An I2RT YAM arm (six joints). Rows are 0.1 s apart.
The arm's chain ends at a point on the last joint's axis. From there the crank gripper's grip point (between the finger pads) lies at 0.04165 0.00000 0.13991 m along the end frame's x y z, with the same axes.
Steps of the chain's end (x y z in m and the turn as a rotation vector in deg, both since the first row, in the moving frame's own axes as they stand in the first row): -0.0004 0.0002 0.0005 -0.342 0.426 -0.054; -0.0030 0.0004 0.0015 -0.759 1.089 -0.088; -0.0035 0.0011 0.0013 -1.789 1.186 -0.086; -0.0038 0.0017 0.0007 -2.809 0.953 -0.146; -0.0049 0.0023 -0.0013 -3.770 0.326 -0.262; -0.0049 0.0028 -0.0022 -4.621 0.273 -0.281; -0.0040 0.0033 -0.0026 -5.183 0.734 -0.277
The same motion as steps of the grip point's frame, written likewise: 0.0006 0.0010 0.0002 -0.342 0.426 -0.054; -0.0003 0.0022 0.0007 -0.759 1.089 -0.088; -0.0006 0.0054 0.0003 -1.789 1.186 -0.086; -0.0015 0.0084 -0.0002 -2.809 0.953 -0.146; -0.0041 0.0113 -0.0018 -3.770 0.326 -0.262; -0.0042 0.0139 -0.0028 -4.621 0.273 -0.281; -0.0022 0.0157 -0.0037 -5.183 0.734 -0.277
